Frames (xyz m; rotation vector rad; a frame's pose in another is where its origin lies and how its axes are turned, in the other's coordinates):
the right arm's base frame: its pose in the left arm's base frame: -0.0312 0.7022 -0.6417 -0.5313 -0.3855 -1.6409
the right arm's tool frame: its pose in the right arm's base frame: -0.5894 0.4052 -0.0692 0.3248 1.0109 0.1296
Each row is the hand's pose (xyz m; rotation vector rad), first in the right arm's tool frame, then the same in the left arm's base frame.
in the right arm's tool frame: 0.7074 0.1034 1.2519 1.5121 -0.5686 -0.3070
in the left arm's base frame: 0.3148 -0.0628 -0.1963 1.2487 -1.5016 -1.7729
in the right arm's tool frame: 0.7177 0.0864 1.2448 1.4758 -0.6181 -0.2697
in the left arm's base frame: 0.3010 -0.0694 -0.2109 1.1751 -1.5126 -1.7490
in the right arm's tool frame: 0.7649 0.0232 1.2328 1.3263 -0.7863 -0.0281
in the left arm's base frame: 0.2476 -0.1079 -0.2559 0.9048 -1.5330 -1.5477
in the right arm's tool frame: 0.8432 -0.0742 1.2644 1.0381 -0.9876 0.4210
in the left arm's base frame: 0.1548 -0.1930 -0.2833 0.5157 -1.4803 -1.1458
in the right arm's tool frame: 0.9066 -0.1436 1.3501 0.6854 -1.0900 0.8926
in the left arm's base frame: 0.0756 -0.2869 -0.2501 0.1837 -1.3248 -0.7067
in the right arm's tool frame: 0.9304 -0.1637 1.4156 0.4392 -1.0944 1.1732
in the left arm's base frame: 0.0443 -0.3359 -0.2067 0.0120 -1.1813 -0.4379
